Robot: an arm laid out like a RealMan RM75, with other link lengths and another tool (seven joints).
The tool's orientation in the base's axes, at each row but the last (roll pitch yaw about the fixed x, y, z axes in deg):
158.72, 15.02, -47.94
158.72, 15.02, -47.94
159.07, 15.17, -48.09
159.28, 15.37, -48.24
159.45, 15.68, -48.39
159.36, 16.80, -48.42
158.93, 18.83, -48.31
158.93, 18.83, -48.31
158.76, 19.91, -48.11
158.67, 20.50, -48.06
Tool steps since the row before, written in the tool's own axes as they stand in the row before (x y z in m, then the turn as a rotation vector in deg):
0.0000, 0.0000, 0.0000, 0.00, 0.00, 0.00
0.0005, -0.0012, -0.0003, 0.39, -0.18, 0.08
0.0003, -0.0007, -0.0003, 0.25, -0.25, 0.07
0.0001, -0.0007, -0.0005, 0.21, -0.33, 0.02
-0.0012, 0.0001, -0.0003, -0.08, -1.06, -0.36
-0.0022, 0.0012, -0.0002, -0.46, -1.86, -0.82
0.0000, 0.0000, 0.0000, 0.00, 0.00, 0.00
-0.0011, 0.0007, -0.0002, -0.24, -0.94, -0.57
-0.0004, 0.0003, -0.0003, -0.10, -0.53, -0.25
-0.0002, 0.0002, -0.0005, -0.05, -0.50, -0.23
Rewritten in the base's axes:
0.0000, 0.0000, 0.0000, 0.00, 0.00, 0.00
0.0012, 0.0005, -0.0003, 0.33, -0.16, -0.24
0.0008, 0.0003, 0.0000, 0.29, -0.01, -0.21
0.0007, 0.0004, 0.0002, 0.34, 0.08, -0.19
-0.0007, 0.0008, 0.0006, 0.78, 0.81, -0.01
-0.0021, 0.0007, 0.0012, 1.25, 1.65, 0.24
0.0000, 0.0000, 0.0000, 0.00, 0.00, 0.00
-0.0010, 0.0003, 0.0008, 0.70, 0.84, 0.26
-0.0003, 0.0001, 0.0005, 0.38, 0.45, 0.07
0.0000, 0.0000, 0.0006, 0.38, 0.39, 0.05

